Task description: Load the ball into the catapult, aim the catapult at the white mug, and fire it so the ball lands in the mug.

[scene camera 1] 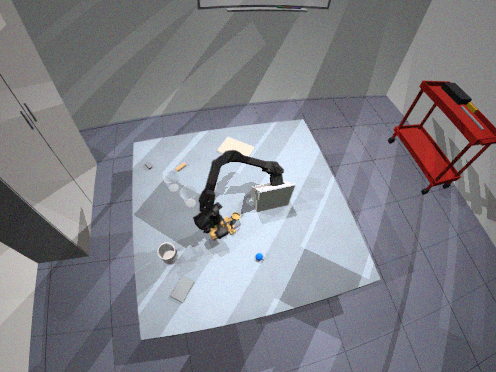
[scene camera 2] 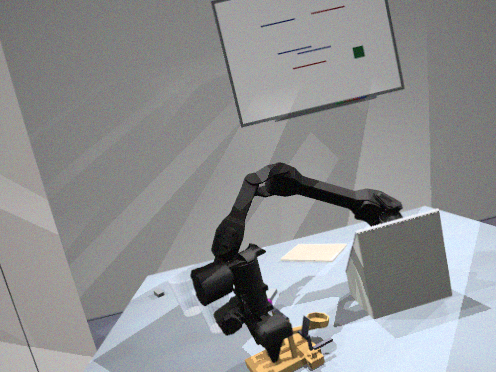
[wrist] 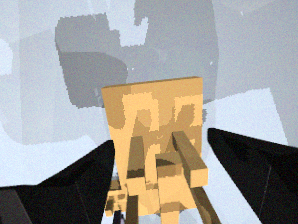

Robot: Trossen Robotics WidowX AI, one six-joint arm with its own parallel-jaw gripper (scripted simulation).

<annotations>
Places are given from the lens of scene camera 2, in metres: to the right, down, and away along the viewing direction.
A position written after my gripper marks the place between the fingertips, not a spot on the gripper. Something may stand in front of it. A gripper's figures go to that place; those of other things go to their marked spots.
my gripper [scene camera 2: 267, 352]: 0.04, 0.34, 0.65
tan sheet [scene camera 2: 328, 253]: 0.29, 0.25, 1.17
</annotations>
